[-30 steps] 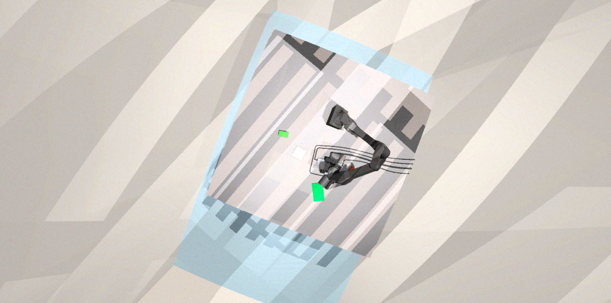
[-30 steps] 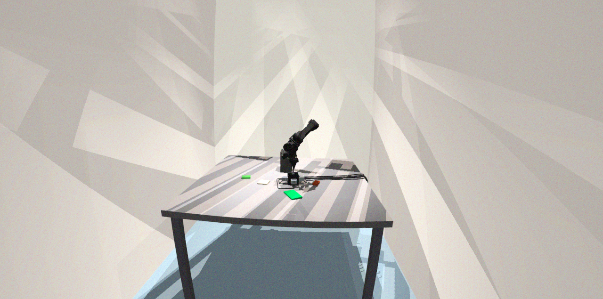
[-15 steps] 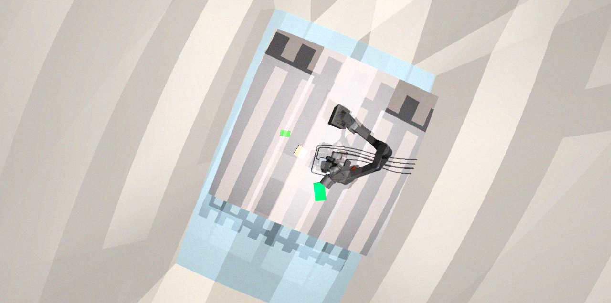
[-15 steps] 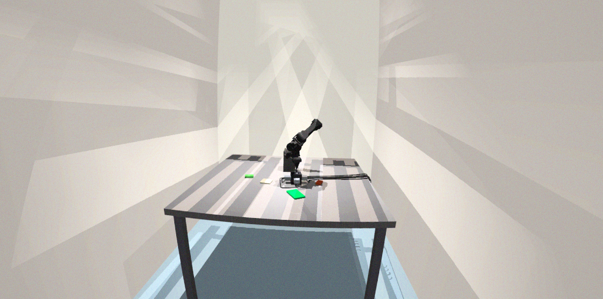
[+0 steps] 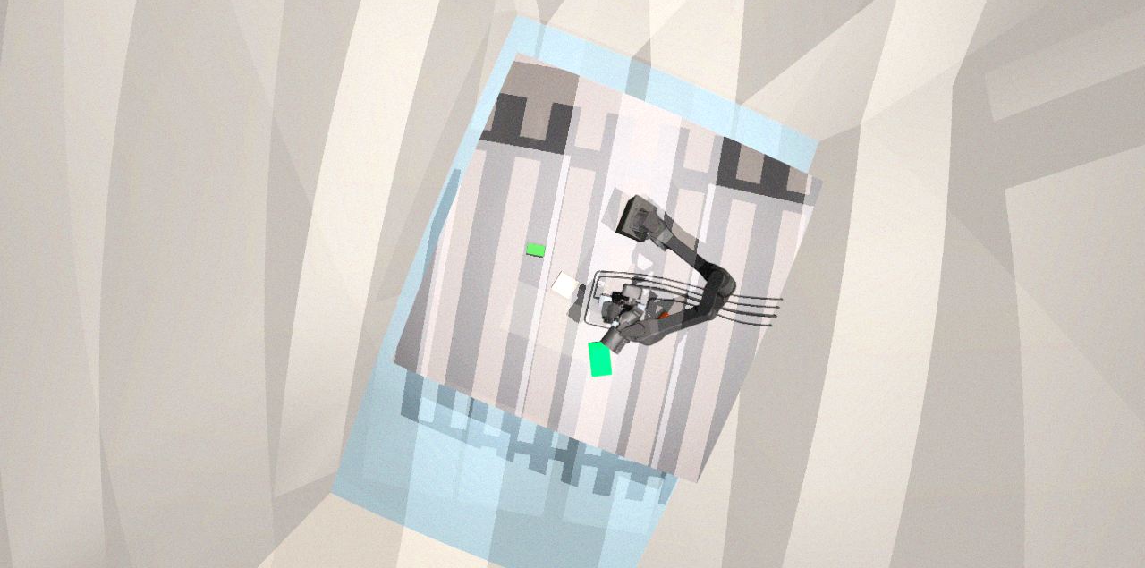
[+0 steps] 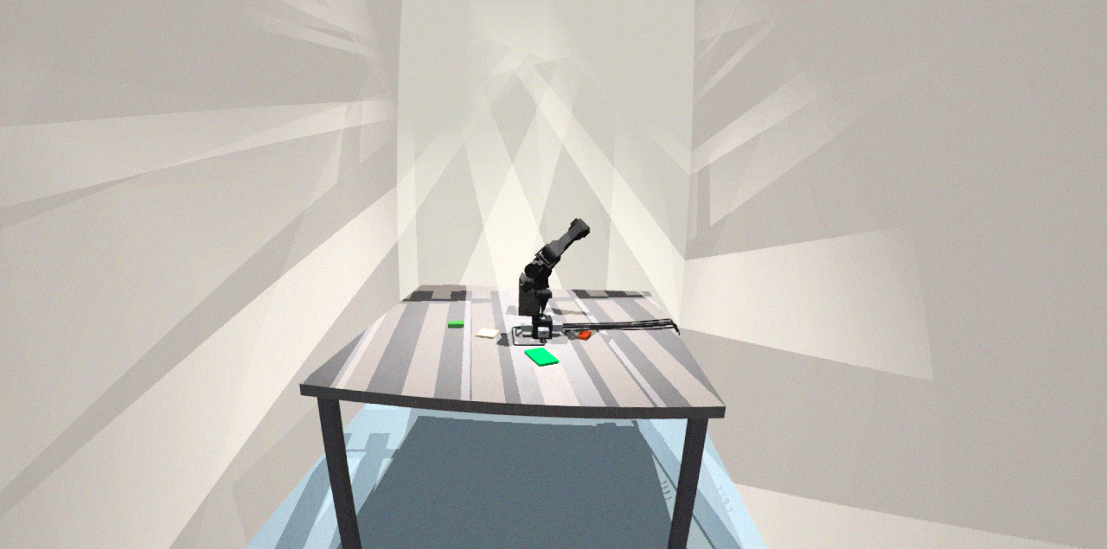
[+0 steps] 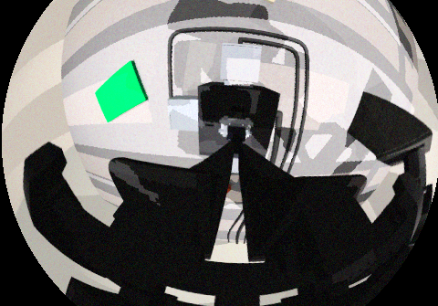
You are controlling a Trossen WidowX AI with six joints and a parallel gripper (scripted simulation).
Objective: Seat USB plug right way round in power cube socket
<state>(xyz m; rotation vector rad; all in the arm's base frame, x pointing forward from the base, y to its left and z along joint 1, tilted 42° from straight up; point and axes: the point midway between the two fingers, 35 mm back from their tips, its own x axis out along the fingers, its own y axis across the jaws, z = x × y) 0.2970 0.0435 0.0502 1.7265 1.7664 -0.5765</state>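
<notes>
Now: the black USB plug 20 mm below my gripper tip. The rest, counted from my gripper tip: orange block 170 mm to the left, 100 mm below, 10 mm ahead; then large green tile 220 mm ahead, 100 mm below; then cream tile 220 mm to the right, 100 mm below, 10 mm ahead.
</notes>
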